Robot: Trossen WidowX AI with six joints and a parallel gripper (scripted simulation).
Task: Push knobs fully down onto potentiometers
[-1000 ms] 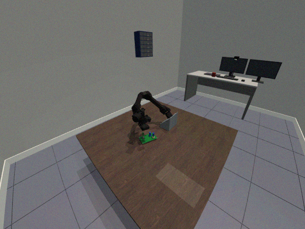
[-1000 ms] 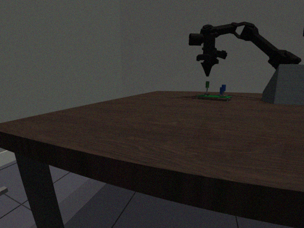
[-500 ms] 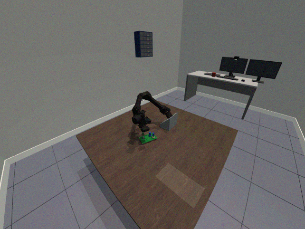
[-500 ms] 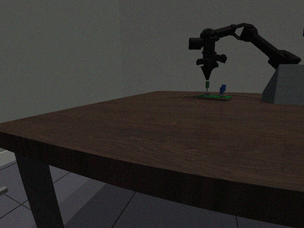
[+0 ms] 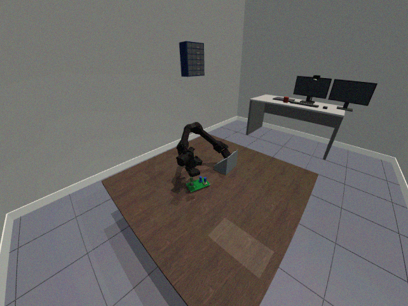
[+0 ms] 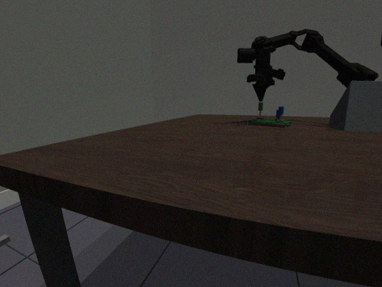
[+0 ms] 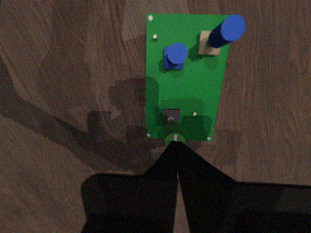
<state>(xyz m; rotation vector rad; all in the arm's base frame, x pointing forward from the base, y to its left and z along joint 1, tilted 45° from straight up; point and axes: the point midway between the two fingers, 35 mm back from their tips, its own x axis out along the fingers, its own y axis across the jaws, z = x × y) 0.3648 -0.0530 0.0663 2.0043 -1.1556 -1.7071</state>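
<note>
My gripper tip is now 2 cm above the green knob. From my gripper tip the other things lie so: blue knob: 7 cm behind, 5 cm below, 3 cm to the left.
</note>
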